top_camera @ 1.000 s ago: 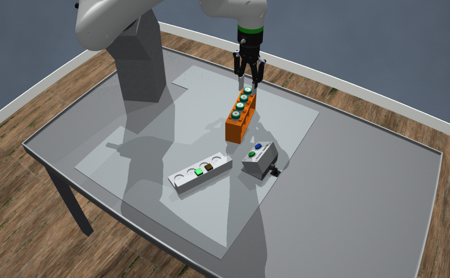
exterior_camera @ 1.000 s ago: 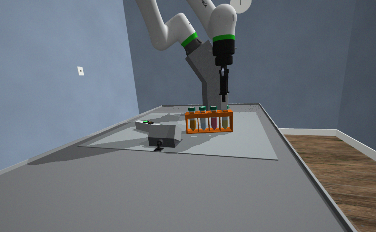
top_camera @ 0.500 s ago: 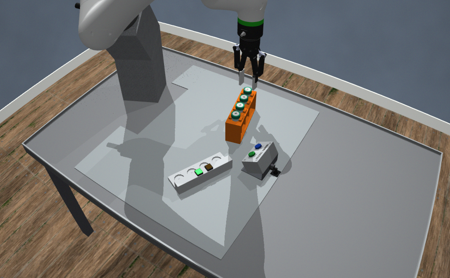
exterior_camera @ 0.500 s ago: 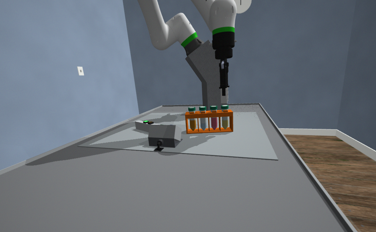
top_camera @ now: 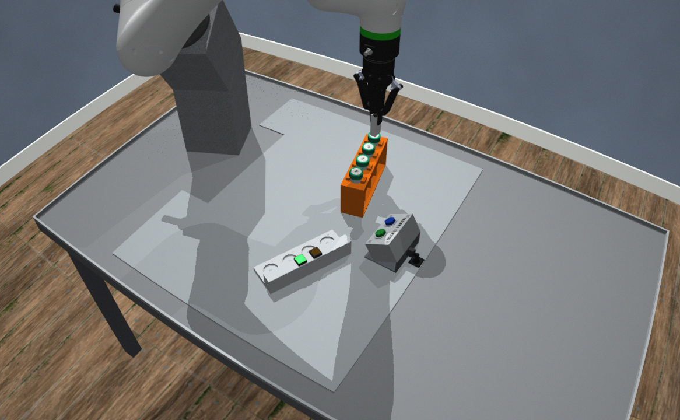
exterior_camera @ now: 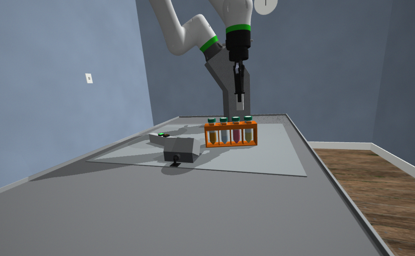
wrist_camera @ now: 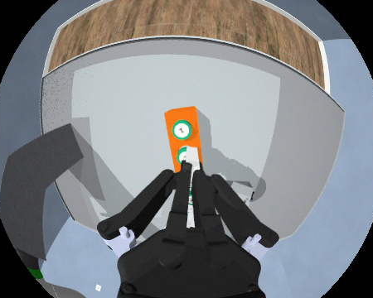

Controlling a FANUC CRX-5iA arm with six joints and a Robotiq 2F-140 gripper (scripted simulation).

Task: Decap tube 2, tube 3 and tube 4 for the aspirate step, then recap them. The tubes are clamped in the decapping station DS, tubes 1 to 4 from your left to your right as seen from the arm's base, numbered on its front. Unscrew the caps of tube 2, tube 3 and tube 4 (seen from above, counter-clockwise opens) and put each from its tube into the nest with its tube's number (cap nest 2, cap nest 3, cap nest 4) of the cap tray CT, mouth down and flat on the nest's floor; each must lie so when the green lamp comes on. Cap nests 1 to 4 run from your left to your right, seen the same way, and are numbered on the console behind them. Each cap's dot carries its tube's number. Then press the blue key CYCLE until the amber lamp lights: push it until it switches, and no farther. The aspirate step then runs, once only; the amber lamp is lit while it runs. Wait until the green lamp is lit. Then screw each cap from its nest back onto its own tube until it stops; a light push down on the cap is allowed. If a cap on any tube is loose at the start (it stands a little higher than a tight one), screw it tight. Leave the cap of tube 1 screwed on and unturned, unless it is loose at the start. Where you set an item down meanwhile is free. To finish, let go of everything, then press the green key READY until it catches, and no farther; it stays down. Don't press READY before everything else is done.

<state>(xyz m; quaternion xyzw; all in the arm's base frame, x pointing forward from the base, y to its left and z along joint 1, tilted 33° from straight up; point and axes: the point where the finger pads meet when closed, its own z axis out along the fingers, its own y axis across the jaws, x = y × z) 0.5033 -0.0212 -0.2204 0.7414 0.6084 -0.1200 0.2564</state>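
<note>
Right now my hand is 250 mm to the left of the green key, 120 mm above it and 90 mm short of it. Round my hand: grey key box: 230 mm to the right, 130 mm below, 120 mm ahead; tube: 140 mm below, 120 mm to the right, 10 mm behind; blue key: 200 mm to the right, 120 mm below, 100 mm ahead.
</note>
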